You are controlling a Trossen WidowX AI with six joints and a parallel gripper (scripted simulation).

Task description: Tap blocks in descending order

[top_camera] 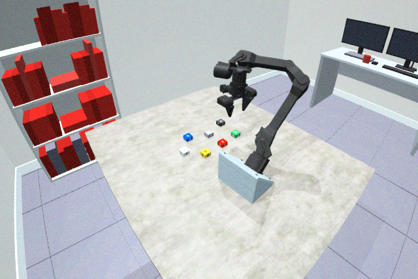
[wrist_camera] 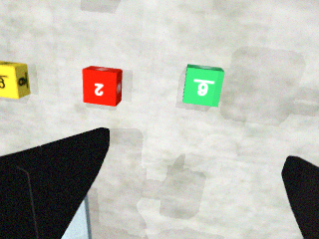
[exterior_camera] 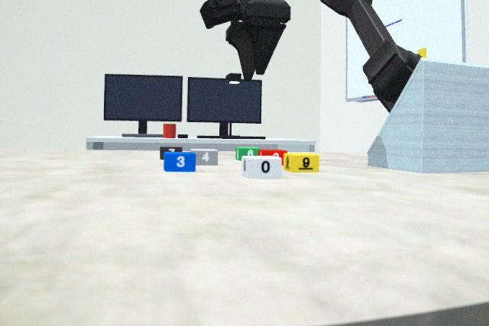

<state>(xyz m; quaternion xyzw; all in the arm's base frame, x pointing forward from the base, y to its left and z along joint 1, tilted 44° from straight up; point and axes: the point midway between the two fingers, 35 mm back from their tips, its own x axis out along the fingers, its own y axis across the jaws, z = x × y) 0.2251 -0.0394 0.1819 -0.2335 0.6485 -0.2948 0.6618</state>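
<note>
The yellow block is 190 mm to the left of my gripper tip and 120 mm below it. From my gripper tip the other things lie so: red block (90 mm to the left, 120 mm below); green block (10 mm to the right, 120 mm below); grey block (90 mm ahead, 80 mm to the left, 120 mm below).
</note>
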